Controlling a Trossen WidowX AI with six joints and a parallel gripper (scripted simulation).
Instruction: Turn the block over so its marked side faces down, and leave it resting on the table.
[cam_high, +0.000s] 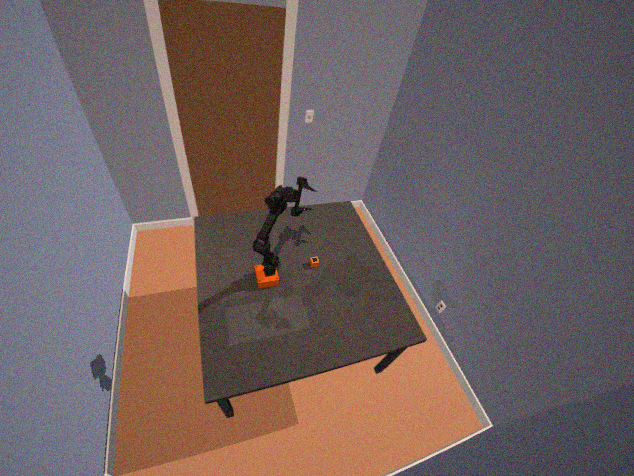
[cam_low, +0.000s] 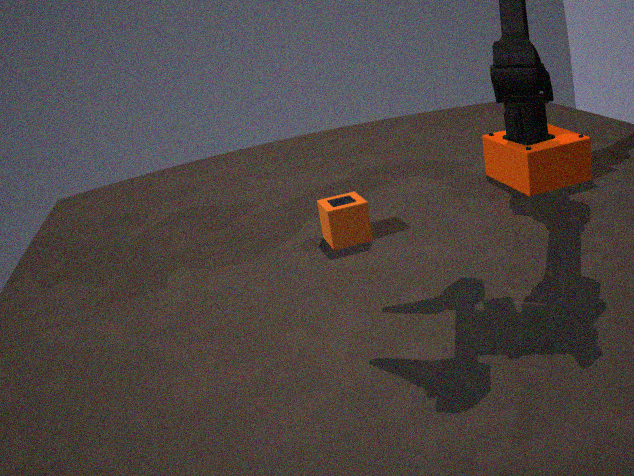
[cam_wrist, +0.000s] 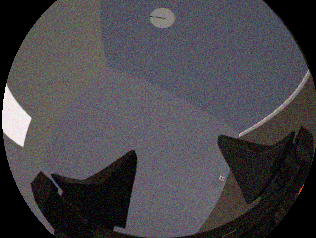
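Now: the orange block 150 mm ahead of my gripper tip, 110 mm to the left of it and 670 mm below it.
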